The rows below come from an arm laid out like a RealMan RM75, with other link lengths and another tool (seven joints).
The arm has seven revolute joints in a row. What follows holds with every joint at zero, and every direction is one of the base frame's. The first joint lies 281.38 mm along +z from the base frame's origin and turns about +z. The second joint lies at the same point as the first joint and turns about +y. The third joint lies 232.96 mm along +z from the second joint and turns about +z. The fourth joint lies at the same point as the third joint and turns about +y. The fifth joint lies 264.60 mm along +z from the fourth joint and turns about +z. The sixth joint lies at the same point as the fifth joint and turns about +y. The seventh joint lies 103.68 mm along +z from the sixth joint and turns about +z. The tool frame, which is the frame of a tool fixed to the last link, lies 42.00 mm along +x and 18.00 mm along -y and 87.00 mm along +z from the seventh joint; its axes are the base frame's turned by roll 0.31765, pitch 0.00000 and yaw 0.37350 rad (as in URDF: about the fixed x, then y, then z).
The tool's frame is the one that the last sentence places.
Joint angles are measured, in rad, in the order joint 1, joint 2, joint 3, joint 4, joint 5, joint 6, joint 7. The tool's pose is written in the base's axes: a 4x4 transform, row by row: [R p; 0 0 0 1], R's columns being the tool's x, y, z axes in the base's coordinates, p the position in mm. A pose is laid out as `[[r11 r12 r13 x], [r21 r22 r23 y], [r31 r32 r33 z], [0 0 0 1]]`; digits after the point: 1 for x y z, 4 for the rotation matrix.
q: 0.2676, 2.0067, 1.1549, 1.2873, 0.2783, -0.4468, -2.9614
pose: [[0.4285 -0.7565 0.4941 251.5], [-0.6747 0.0959 0.7319 407.0], [-0.6010 -0.6469 -0.4693 -69.4], [0 0 0 1]]
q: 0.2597, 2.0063, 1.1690, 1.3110, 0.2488, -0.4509, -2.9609
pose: [[0.4470 -0.7497 0.4880 248.5], [-0.6547 0.0976 0.7496 411.5], [-0.6096 -0.6546 -0.4472 -60.6], [0 0 0 1]]
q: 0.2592, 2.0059, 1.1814, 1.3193, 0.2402, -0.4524, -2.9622
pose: [[0.4519 -0.7483 0.4857 247.3], [-0.6442 0.1029 0.7579 415.0], [-0.6171 -0.6553 -0.4355 -55.2], [0 0 0 1]]
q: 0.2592, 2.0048, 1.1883, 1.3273, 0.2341, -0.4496, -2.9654
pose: [[0.4600 -0.7479 0.4787 244.9], [-0.6330 0.1018 0.7674 418.0], [-0.6226 -0.6560 -0.4266 -51.3], [0 0 0 1]]
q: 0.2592, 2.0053, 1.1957, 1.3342, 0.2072, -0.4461, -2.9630
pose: [[0.4790 -0.7394 0.4731 243.5], [-0.6164 0.1003 0.7810 421.9], [-0.6249 -0.6657 -0.4077 -45.9], [0 0 0 1]]
